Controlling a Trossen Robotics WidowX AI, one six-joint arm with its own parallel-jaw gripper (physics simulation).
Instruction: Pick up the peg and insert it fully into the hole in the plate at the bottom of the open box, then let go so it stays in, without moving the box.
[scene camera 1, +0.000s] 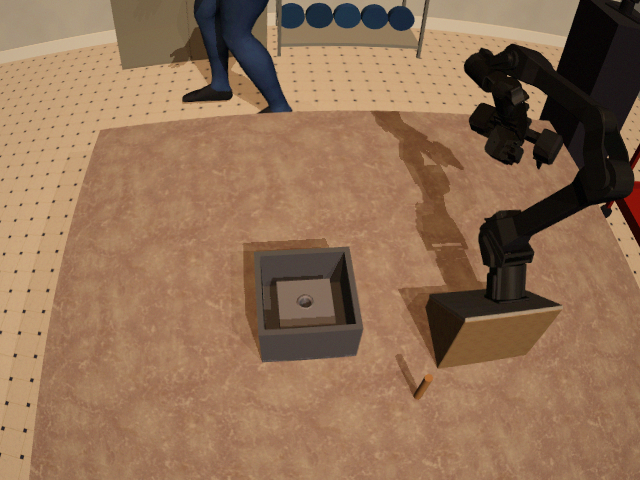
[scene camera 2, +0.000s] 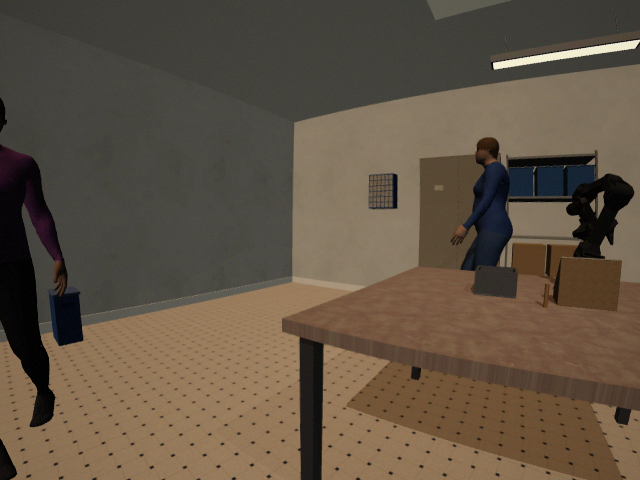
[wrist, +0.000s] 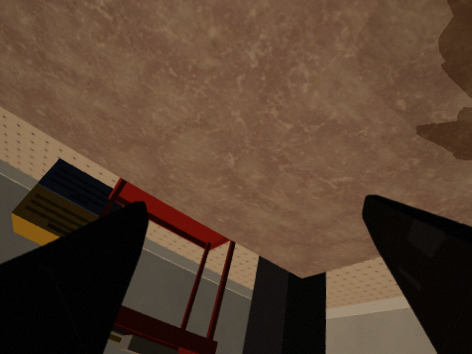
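Where they show: gripper, fingertip midpoint: (scene camera 2: 602, 246) (wrist: 256, 209); arm's base, origin of the base link: (scene camera 1: 506, 298) (scene camera 2: 592, 275).
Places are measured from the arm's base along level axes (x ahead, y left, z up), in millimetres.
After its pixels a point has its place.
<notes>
The orange-brown peg (scene camera 1: 423, 387) @[x 169, y 118, z -50 mm] (scene camera 2: 545, 295) @[x 169, y 117, z -63 mm] stands upright on the table, right of the box's near side and close to the arm's pedestal. The open grey box (scene camera 1: 311, 344) @[x 337, y 19, z -46 mm] (scene camera 2: 495, 282) @[x 338, y 19, z -50 mm] stands on the table. The lighter grey plate (scene camera 1: 288, 314) @[x 368, y -40, z -46 mm] lies at its bottom, with a round hole (scene camera 1: 305, 301) @[x 337, y -70, z -58 mm] near the plate's middle; no peg is in it. My gripper (scene camera 1: 509, 147) @[x -99, y -254, z 92 mm] (wrist: 256, 209) @[x -99, y -254, z 92 mm] is open and empty, high above the table's back right part, far from peg and box. Peg and box do not show in the wrist view.
The arm's base sits on a wooden pedestal (scene camera 1: 504, 335) @[x 24, y 68, z -3 mm] (scene camera 2: 588, 284) @[x 27, y 69, z -23 mm] right of the box. The brown table (scene camera 1: 170, 206) @[x 598, y -352, z -104 mm] (scene camera 2: 439, 320) @[x 476, y 414, z -104 mm] carries everything. A person in blue (scene camera 1: 250, 51) (scene camera 2: 491, 206) is behind the table. A red frame (wrist: 170, 212) and a dark column (wrist: 285, 305) are beyond the table edge.
</notes>
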